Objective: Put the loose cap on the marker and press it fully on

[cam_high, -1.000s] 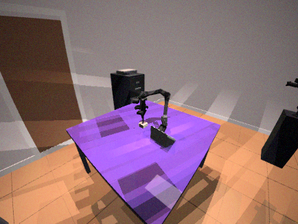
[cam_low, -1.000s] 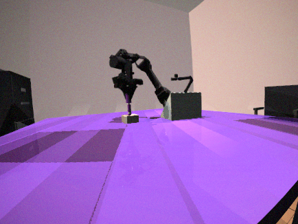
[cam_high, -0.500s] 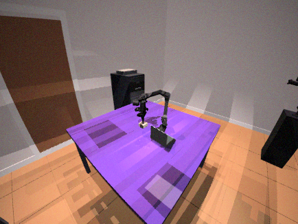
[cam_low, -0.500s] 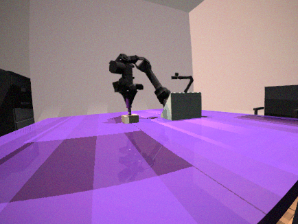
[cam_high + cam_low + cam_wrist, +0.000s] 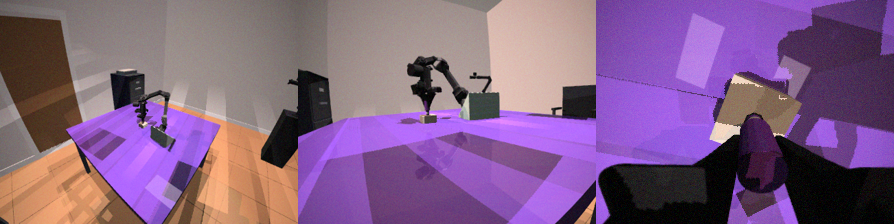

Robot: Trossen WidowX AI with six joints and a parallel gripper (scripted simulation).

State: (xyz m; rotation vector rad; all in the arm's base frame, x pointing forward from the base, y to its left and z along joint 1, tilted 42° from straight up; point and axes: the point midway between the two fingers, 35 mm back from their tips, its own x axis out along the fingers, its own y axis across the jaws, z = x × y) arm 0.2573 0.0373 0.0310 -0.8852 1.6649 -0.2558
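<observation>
Right now the purple cap is 10 mm above my gripper tip. Round my gripper tip: tan holder block (60 mm below).
</observation>
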